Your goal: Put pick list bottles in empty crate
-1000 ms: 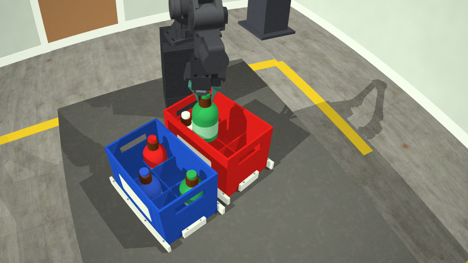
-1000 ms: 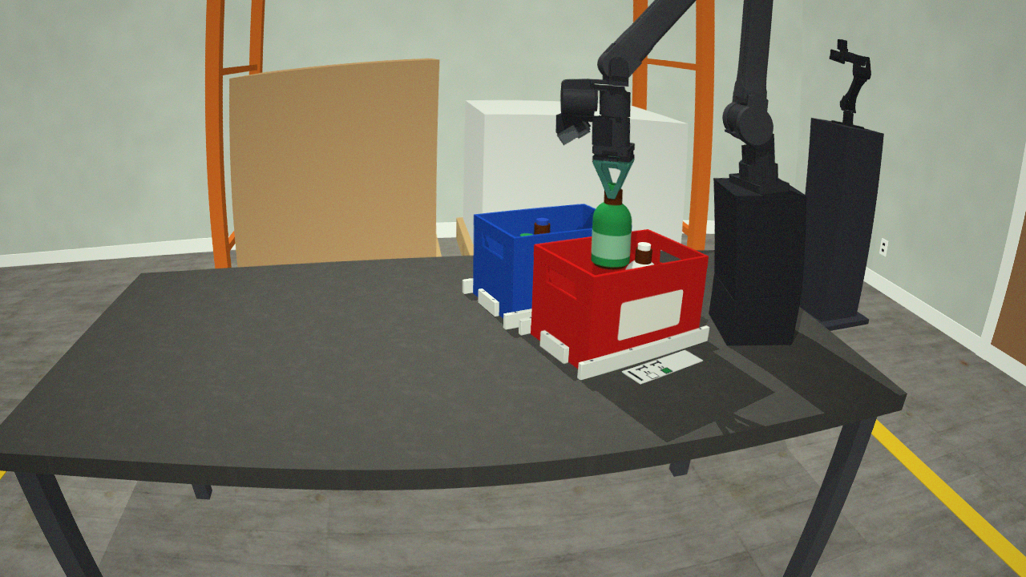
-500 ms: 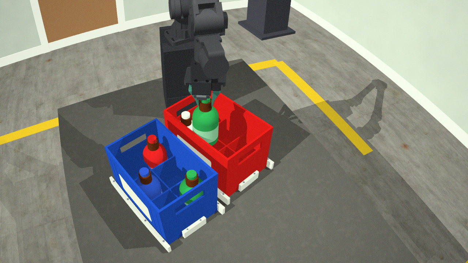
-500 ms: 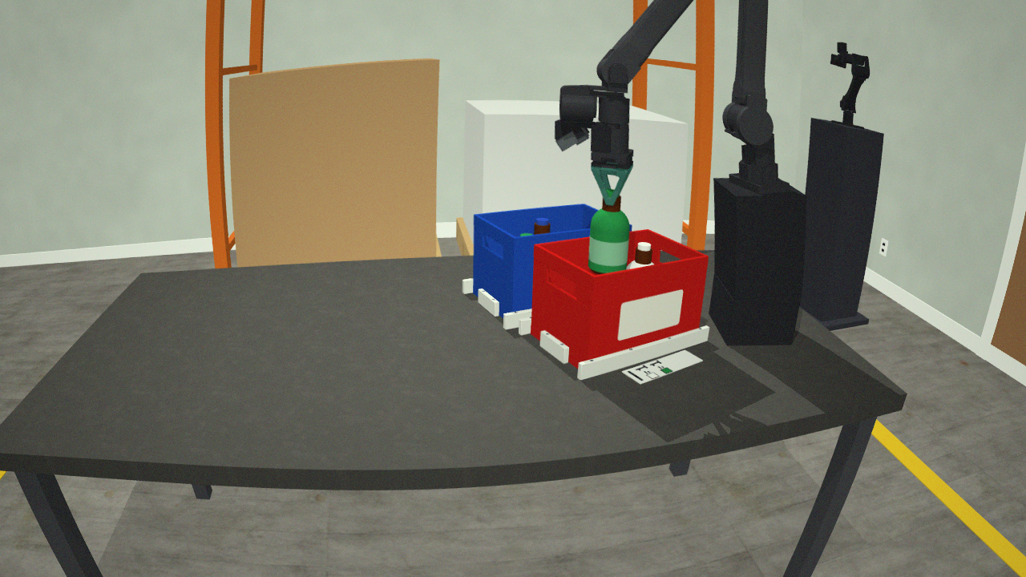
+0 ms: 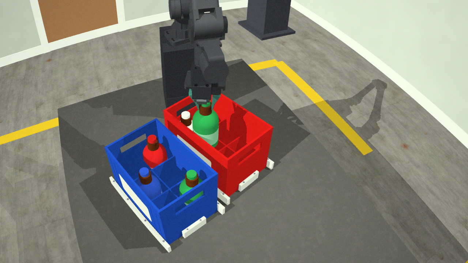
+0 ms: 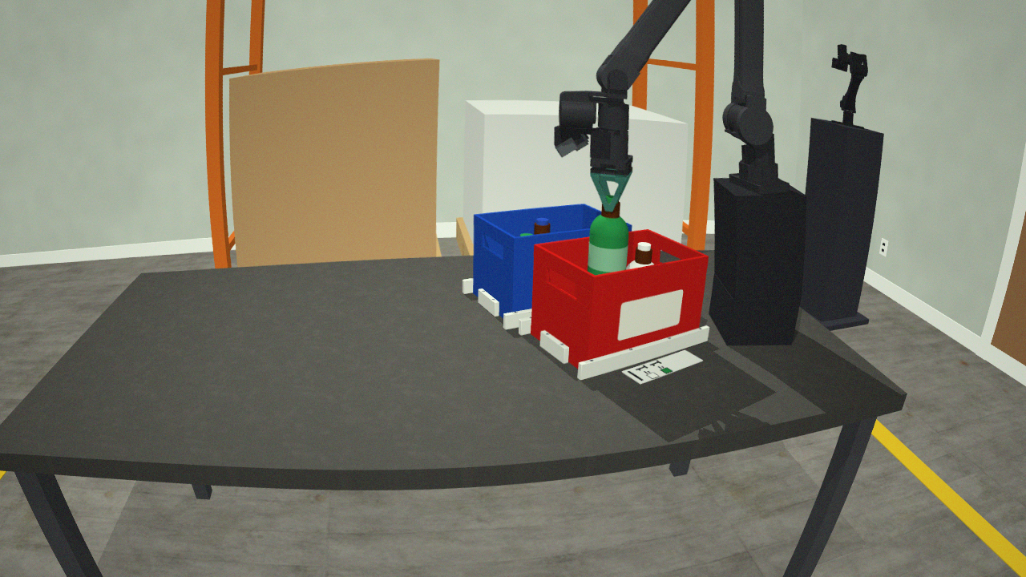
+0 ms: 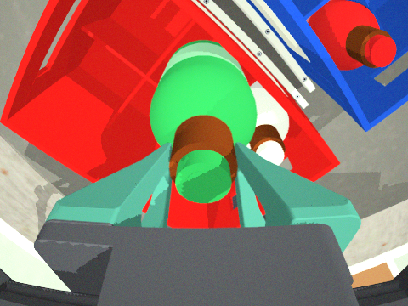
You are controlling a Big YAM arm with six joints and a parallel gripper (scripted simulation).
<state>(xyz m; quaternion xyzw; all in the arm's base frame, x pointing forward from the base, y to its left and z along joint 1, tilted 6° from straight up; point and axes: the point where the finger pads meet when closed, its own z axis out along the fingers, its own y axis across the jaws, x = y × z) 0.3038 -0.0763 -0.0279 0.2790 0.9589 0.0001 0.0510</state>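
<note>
My hand is 6 cm above the green bottle. Also, from my hand: red bottle 4 cm behind, 15 cm to the right, 16 cm below; white-label bottle 9 cm behind, 2 cm to the right, 16 cm below; red crate 1 cm behind, 4 cm to the left, 16 cm below.
</note>
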